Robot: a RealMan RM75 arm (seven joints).
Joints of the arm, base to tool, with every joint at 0 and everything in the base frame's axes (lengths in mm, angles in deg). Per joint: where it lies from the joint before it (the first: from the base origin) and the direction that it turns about. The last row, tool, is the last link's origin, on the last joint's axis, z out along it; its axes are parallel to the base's.
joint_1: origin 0 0 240.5 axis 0 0 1
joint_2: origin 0 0 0 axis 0 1 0
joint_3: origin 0 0 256 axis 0 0 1
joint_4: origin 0 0 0 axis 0 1 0
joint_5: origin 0 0 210 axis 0 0 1
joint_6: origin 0 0 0 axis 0 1 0
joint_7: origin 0 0 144 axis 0 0 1
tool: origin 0 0 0
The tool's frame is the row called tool.
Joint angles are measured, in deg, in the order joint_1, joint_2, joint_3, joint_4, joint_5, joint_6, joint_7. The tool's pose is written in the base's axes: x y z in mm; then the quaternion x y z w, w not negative. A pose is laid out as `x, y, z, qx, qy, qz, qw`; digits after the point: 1 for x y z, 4 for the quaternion.
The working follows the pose.
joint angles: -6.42 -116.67 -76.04 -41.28 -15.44 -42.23 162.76
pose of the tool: -334.1, 316.3, 8.6, -0.6698, -0.3284, -0.3073, 0.5908
Where each joint sits with the arm in this pose, in the base's axes (m; each line is computed from the numbers above, not from the rounded line before):
joint_1: 0.0000 0.0000 0.2405
joint_2: 0.0000 0.0000 0.2405
joint_3: -0.2273 0.0256 0.1256
joint_4: -0.2273 0.0256 0.1256
joint_5: -0.3375 0.1733 0.0249
joint_6: -0.3375 0.1733 0.0249
joint_7: -0.3341 0.3163 0.0086
the tool: -0.3341 0.3163 0.0086

